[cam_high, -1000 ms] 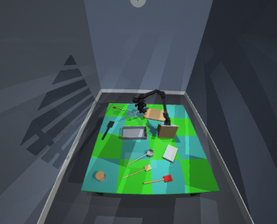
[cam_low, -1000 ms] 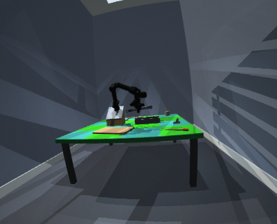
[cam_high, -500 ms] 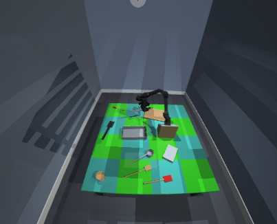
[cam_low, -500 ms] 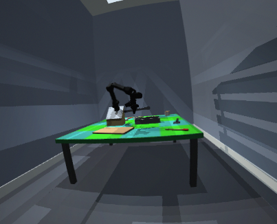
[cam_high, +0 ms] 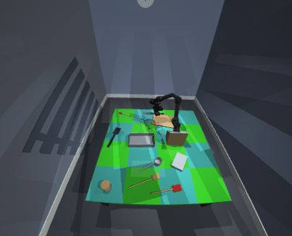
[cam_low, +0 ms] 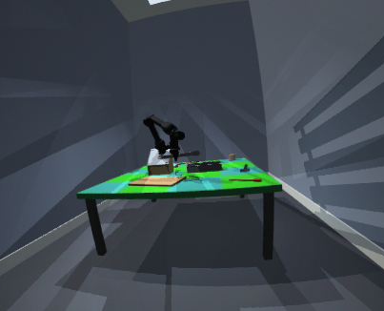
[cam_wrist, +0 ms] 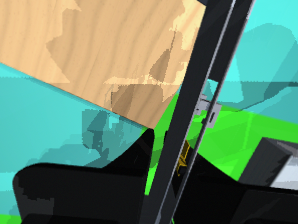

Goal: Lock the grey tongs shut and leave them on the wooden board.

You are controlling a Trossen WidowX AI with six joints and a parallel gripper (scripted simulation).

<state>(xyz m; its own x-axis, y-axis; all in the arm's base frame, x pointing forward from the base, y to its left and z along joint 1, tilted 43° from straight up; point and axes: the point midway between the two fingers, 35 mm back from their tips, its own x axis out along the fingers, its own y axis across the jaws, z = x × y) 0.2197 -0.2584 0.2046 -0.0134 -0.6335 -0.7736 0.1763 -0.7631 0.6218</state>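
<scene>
Now: the wooden board 140 mm behind my gripper tip, 130 mm below it and 60 mm to the right of it. Also, from my gripper tip: grey roasting tin (330 mm to the left, 170 mm ahead, 110 mm below); red brush (490 mm ahead, 160 mm to the right, 130 mm below); black spatula (520 mm ahead, 270 mm to the left, 130 mm below).
</scene>
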